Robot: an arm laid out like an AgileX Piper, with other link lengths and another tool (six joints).
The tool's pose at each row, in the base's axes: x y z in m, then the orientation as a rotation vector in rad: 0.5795 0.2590 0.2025 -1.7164 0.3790 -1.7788; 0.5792 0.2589 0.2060 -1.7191 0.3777 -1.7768; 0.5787 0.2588 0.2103 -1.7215 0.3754 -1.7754; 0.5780 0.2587 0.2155 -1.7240 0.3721 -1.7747; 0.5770 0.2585 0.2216 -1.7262 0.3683 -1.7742; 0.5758 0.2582 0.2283 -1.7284 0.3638 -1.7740
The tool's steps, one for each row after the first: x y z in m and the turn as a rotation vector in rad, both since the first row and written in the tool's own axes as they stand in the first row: 0.0028 -0.0021 0.0001 -0.0003 -0.0027 -0.0006; 0.0062 -0.0048 0.0000 0.0000 -0.0051 -0.0018; 0.0104 -0.0080 -0.0001 0.0006 -0.0074 -0.0040; 0.0153 -0.0118 -0.0004 0.0017 -0.0096 -0.0063; 0.0207 -0.0159 -0.0009 0.0030 -0.0118 -0.0091
